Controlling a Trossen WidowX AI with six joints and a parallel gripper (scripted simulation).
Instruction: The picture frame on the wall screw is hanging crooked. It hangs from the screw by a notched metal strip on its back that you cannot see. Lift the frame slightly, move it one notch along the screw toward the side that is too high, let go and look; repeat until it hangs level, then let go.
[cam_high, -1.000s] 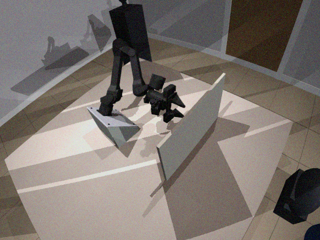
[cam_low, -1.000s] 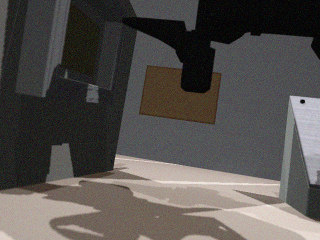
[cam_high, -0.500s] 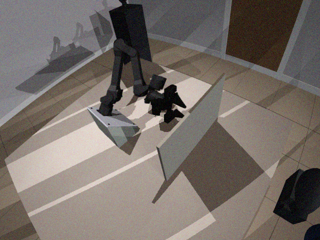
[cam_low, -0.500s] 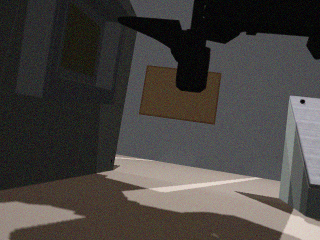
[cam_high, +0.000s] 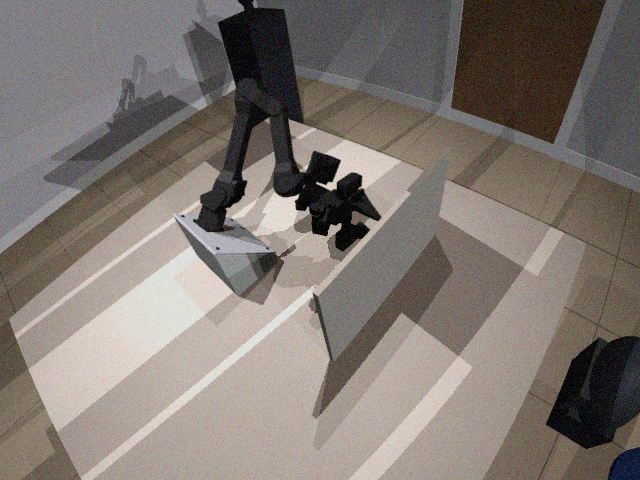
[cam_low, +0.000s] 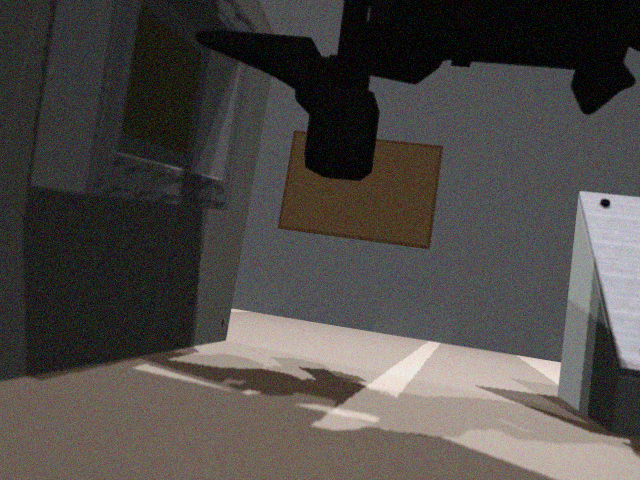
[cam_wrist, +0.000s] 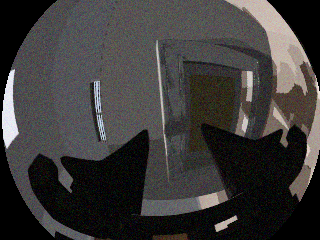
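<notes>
Right now the picture frame is 50 mm below my gripper tip, 20 mm ahead of it and 10 mm to the right of it. Round my gripper tip: wall panel (60 mm below, 30 mm ahead).
</notes>
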